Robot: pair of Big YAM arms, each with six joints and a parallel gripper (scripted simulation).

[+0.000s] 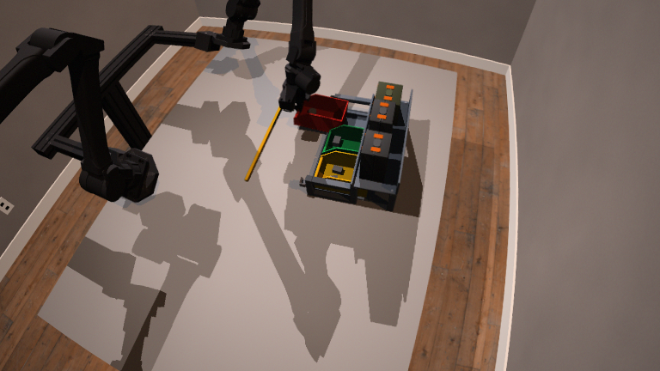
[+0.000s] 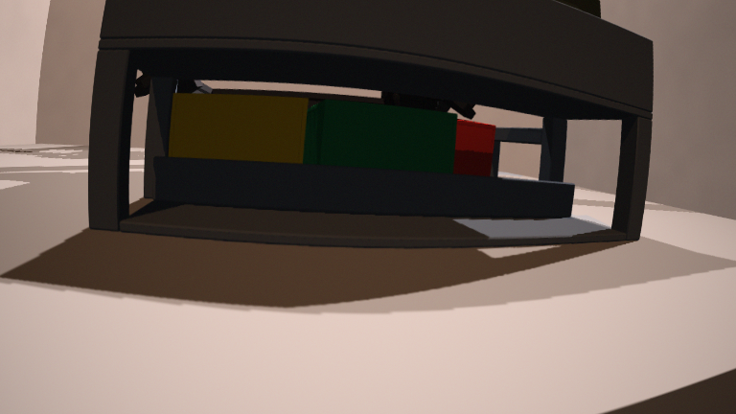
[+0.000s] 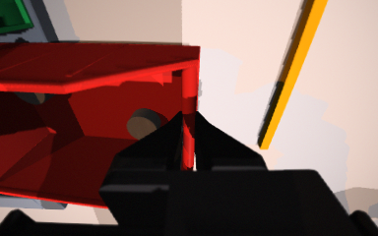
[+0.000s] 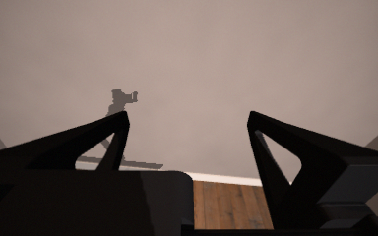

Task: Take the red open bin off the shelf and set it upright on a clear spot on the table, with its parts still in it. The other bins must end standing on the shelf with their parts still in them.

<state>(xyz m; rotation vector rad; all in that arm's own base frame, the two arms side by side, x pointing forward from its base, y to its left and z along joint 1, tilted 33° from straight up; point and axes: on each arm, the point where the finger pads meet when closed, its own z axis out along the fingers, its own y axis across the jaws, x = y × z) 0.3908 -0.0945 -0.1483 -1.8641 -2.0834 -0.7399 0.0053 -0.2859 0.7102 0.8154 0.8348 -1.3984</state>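
Now: the red open bin 80 mm ahead of my left hand. The rest, counted from my left hand: grey shelf: 240 mm ahead, 110 mm to the right, 10 mm above; then green bin: 210 mm ahead, 110 mm to the right, 10 mm below.
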